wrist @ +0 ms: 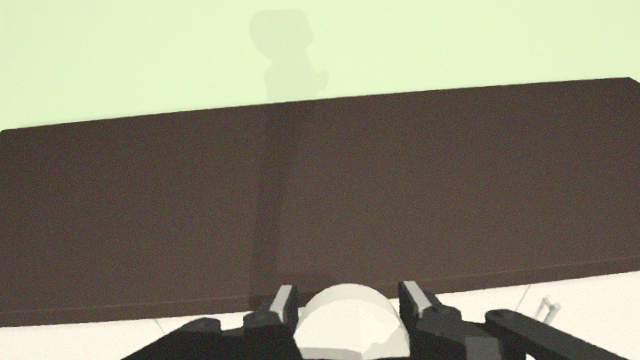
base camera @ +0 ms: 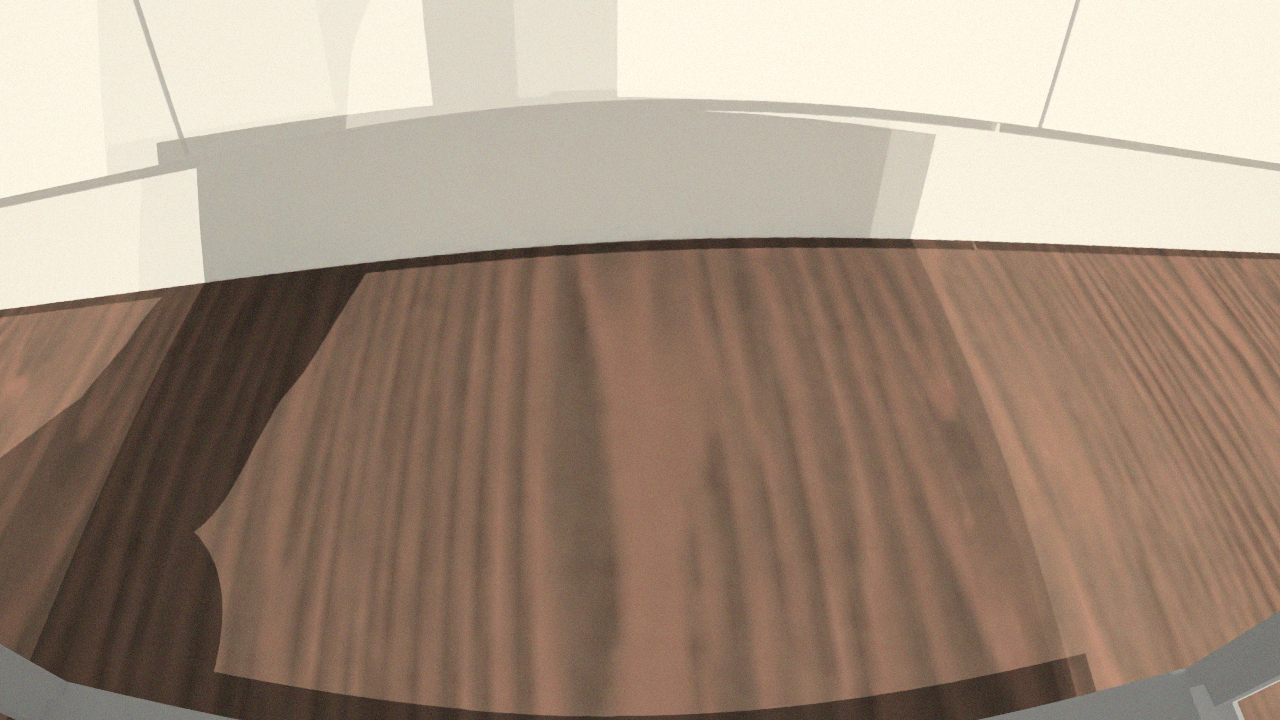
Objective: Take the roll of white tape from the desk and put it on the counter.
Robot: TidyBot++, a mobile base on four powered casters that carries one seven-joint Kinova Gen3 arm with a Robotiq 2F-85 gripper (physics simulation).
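Frame: origin at the arm's base, x right, y ahead, z up, level; centimetres.
Seen in the pictures: gripper, between the fingertips: [wrist: 348, 304].
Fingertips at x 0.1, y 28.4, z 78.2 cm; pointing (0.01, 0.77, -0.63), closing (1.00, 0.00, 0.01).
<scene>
A point is followed by its place in that frame.
The roll of white tape [wrist: 352, 325] @[x 0.2, y 26.5, z 79.7 cm] is between the fingers at the bottom of the wrist view; its lower part is cut off by the frame. My gripper [wrist: 348, 304] @[x 0.1, y 28.4, z 78.2 cm] is shut on it, with one finger on each side. The counter [wrist: 320, 195] @[x -3.1, y 67.2, z 51.3 cm] has a dark brown top that spans the wrist view. The roll shows over the counter's front edge. In the base camera view the white front of the counter unit [base camera: 760, 53] @[x 7.9, y 50.4, z -20.9 cm] stands close ahead. The gripper, the roll and the desk do not show in that view.
A pale green wall [wrist: 450, 40] @[x 32.0, y 114.7, z 63.0 cm] rises behind the counter. A metal handle [wrist: 549, 310] sticks out from the white cabinet front at the lower right of the wrist view. In the base camera view the wooden floor [base camera: 662, 447] @[x 2.1, y 36.4, z -39.7 cm] reaches the cabinet's base, with shadows on it.
</scene>
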